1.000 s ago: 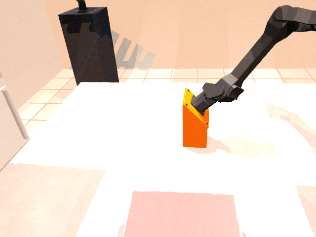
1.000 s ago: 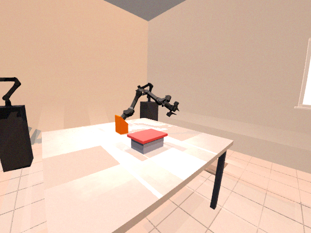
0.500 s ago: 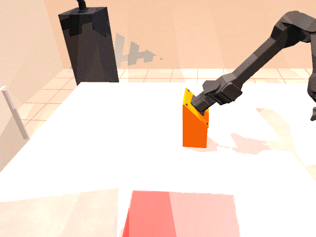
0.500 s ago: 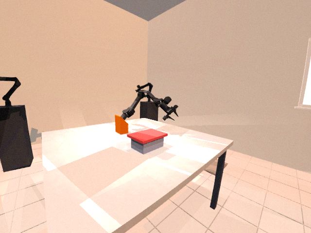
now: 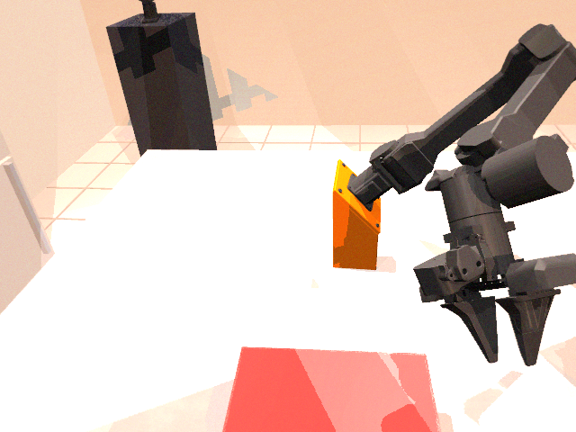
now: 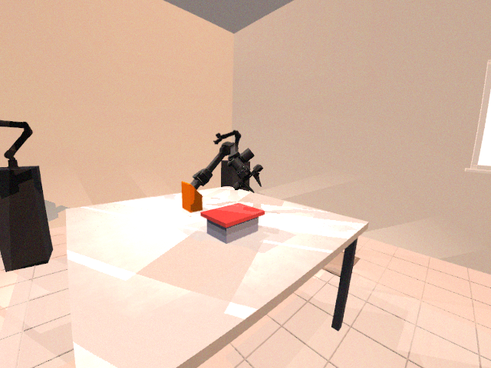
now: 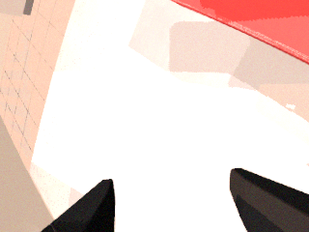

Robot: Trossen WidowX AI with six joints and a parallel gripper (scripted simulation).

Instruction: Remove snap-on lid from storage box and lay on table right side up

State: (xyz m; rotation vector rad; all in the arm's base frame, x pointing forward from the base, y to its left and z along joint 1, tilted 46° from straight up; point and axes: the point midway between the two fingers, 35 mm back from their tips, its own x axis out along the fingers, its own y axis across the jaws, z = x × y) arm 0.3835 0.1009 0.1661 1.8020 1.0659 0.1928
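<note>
The lid is 180 mm to the right of my gripper tip, 80 mm below it and 40 mm ahead of it. From my gripper tip the other things lie so: grey storage box (180 mm to the right, 130 mm below, 40 mm ahead).
</note>
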